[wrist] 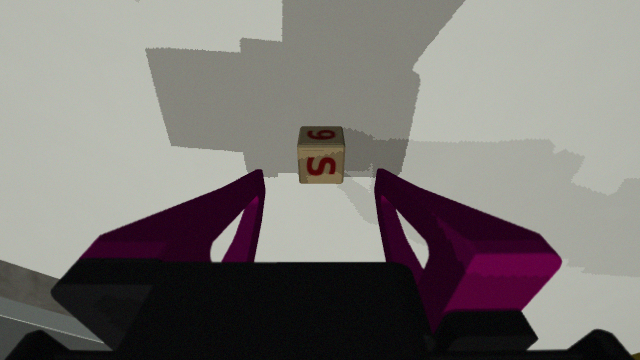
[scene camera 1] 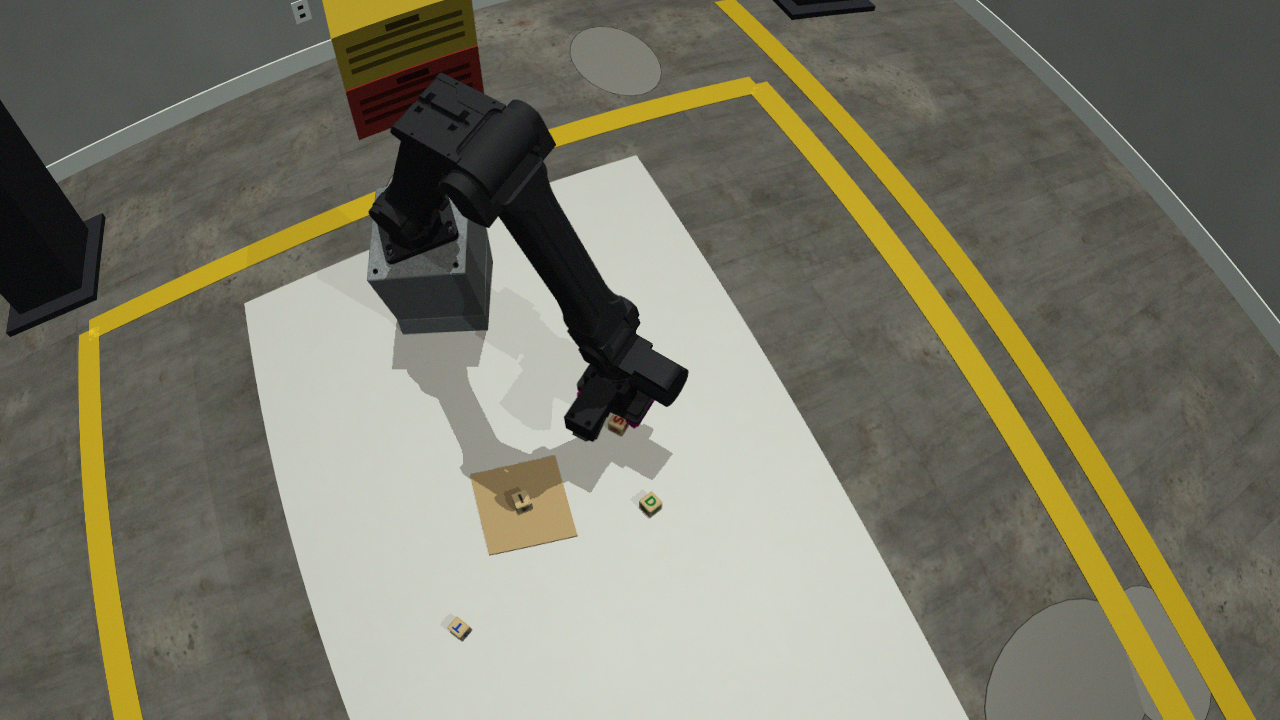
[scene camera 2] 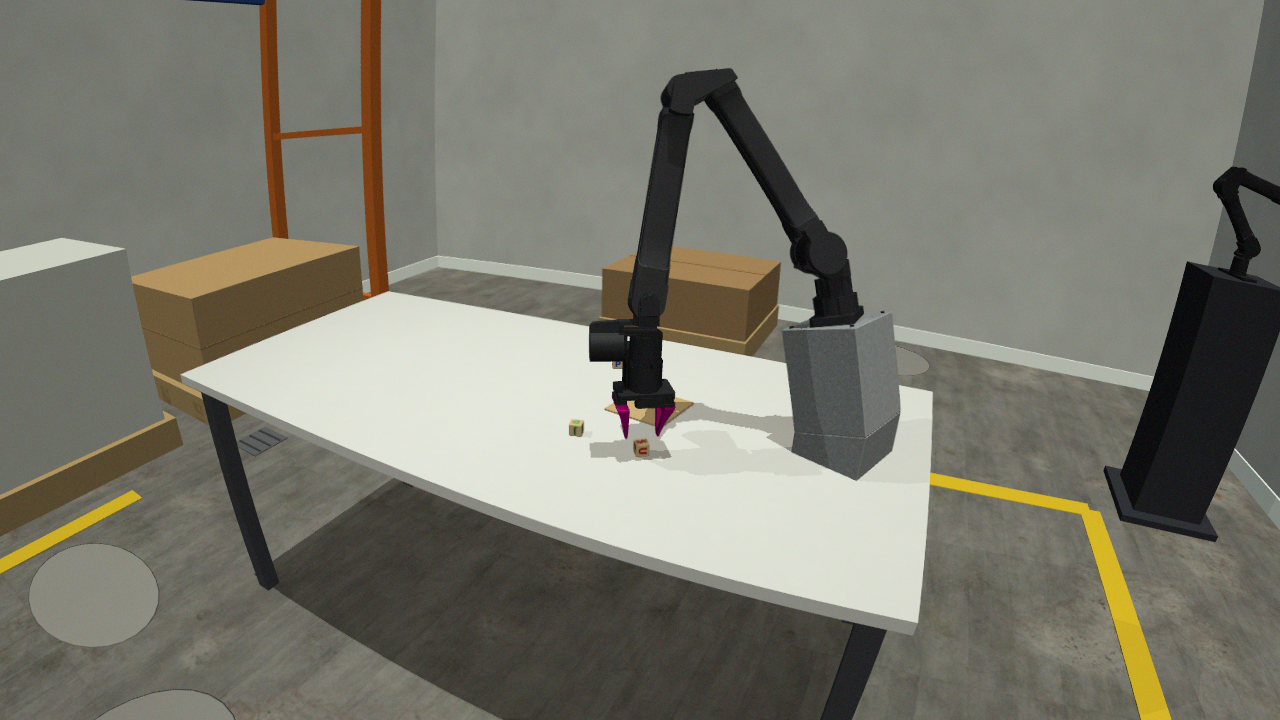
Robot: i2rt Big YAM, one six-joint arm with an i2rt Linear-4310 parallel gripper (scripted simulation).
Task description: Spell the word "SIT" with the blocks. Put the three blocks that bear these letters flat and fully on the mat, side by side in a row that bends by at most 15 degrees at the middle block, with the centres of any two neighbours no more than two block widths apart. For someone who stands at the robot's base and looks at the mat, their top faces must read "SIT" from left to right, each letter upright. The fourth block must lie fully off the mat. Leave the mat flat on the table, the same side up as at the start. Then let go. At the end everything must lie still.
Path:
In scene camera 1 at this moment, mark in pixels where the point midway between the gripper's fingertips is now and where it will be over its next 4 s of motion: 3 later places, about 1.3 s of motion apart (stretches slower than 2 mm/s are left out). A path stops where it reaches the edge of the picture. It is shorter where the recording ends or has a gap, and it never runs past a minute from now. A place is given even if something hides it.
My gripper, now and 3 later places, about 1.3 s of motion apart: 618,416; 619,426; 617,396; 552,457

